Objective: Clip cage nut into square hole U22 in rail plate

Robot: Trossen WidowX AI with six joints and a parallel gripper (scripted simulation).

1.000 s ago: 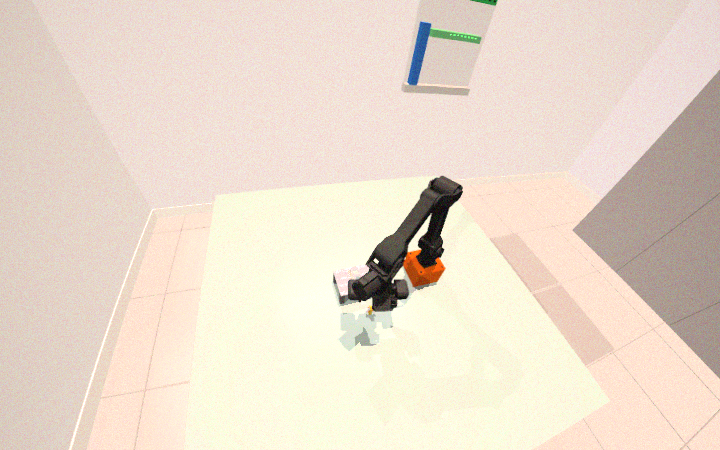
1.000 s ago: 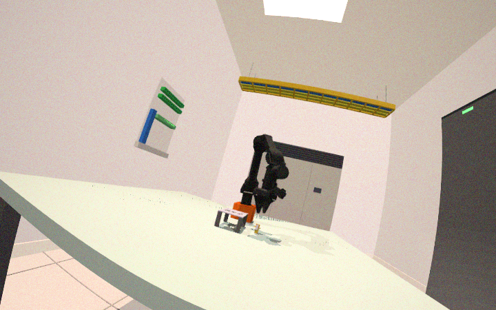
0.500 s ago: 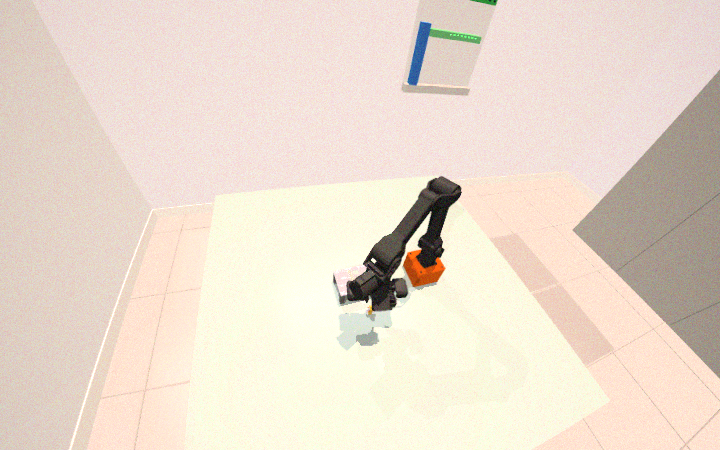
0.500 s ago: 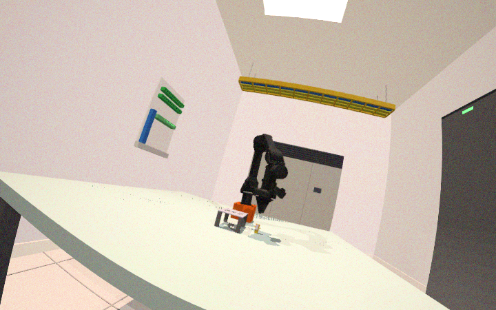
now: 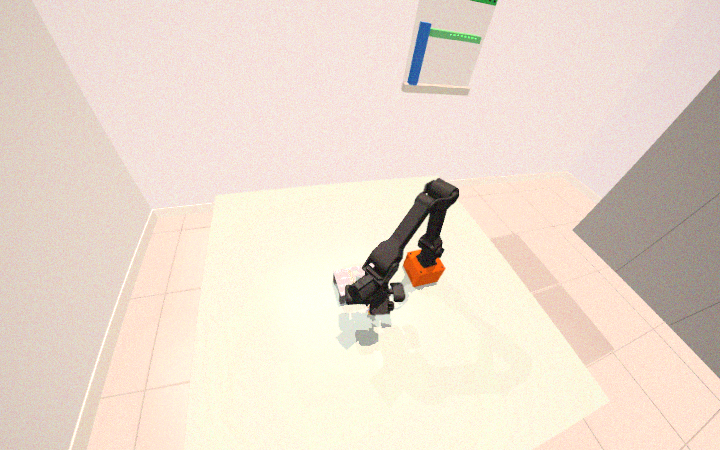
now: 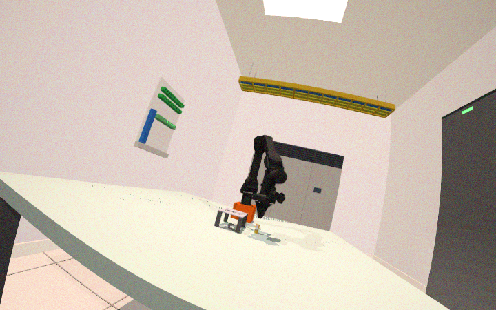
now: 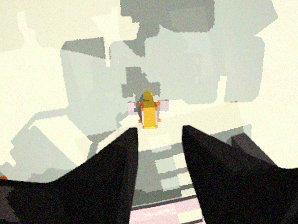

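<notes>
Right now the cage nut is 1 cm behind my gripper tip and 5 cm below it.
</notes>
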